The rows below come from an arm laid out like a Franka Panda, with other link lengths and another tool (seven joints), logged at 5 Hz.
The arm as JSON. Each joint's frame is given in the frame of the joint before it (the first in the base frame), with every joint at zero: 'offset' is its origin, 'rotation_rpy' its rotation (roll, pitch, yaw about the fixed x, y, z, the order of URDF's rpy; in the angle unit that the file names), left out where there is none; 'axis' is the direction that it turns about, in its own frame. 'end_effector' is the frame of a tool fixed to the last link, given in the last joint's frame.
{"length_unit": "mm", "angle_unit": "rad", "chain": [
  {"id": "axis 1", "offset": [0.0, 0.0, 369.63], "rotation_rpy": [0.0, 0.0, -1.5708], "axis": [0.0, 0.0, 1.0]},
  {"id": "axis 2", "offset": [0.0, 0.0, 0.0], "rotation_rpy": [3.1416, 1.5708, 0.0], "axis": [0.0, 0.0, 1.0]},
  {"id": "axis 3", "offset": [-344.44, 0.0, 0.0], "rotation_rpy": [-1.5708, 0.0, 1.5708], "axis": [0.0, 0.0, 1.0]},
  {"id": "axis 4", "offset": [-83.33, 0.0, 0.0], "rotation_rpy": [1.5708, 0.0, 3.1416], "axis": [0.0, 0.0, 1.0]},
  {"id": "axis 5", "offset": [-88.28, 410.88, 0.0], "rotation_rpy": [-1.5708, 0.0, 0.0], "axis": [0.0, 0.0, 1.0]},
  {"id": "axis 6", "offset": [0.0, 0.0, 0.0], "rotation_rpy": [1.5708, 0.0, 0.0], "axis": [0.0, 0.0, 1.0]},
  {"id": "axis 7", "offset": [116.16, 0.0, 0.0], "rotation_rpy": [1.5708, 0.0, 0.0], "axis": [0.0, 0.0, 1.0]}
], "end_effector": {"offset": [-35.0, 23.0, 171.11], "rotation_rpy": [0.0, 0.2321, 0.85]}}
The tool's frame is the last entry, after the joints.
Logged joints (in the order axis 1, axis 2, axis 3, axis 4, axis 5, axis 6, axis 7), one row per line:
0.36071 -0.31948 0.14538 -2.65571 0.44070 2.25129 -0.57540
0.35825 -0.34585 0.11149 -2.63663 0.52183 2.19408 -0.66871
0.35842 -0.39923 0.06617 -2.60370 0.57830 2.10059 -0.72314
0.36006 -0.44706 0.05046 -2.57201 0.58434 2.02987 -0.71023
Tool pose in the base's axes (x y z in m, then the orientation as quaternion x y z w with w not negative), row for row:
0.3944 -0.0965 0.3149 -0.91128 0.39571 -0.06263 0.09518
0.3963 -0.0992 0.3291 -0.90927 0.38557 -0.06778 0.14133
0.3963 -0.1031 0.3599 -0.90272 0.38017 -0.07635 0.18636
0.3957 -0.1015 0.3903 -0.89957 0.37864 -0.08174 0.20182
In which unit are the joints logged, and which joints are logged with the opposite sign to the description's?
The joints are logged in radians. Opposite sign: axis 1.
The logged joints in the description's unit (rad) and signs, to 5 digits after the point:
-0.36071 -0.31948 0.14538 -2.65571 0.44070 2.25129 -0.57540
-0.35825 -0.34585 0.11149 -2.63663 0.52183 2.19408 -0.66871
-0.35842 -0.39923 0.06617 -2.60370 0.57830 2.10059 -0.72314
-0.36006 -0.44706 0.05046 -2.57201 0.58434 2.02987 -0.71023

